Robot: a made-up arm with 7 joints.
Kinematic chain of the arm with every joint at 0, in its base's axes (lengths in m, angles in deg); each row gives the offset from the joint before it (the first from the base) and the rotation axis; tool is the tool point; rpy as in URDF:
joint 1: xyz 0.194 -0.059 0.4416 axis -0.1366 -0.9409 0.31
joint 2: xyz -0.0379 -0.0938 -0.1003 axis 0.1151 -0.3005 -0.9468
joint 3: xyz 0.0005 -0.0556 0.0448 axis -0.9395 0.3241 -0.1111
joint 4: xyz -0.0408 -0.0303 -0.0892 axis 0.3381 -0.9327 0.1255
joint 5: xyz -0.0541 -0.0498 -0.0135 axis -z
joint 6: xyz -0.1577 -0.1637 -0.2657 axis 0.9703 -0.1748 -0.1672
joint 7: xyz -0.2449 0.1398 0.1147 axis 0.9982 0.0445 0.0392
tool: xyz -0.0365 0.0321 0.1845 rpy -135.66 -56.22 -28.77
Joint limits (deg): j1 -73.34..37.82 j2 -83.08..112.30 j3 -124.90..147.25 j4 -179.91..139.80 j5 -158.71..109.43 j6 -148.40..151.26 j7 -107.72..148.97
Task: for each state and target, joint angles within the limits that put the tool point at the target. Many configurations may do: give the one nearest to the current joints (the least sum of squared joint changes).
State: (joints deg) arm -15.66 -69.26 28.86 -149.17 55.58 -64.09 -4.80
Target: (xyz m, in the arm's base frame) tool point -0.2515 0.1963 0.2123
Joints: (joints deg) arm -8.85 -53.29 48.51 -173.46 32.98 -92.28 -25.77
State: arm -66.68 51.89 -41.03 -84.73 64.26 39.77 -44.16
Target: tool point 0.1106 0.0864 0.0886
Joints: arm -59.08 61.82 -21.66 -86.98 101.02 10.37 -59.23
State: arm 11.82 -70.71 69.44 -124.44 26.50 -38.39 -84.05
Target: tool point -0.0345 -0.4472 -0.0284
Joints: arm 31.06 -75.13 96.84 -132.22 34.30 -54.13 -84.28
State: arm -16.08 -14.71 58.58 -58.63 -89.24 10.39 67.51
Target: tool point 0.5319 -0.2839 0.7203
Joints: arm -27.31 -34.86 74.05 -67.30 -82.74 1.80 56.12
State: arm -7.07 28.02 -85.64 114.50 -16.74 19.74 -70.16
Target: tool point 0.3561 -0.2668 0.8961
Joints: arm -3.78 42.00 -107.79 133.80 -26.75 -6.74 -83.72
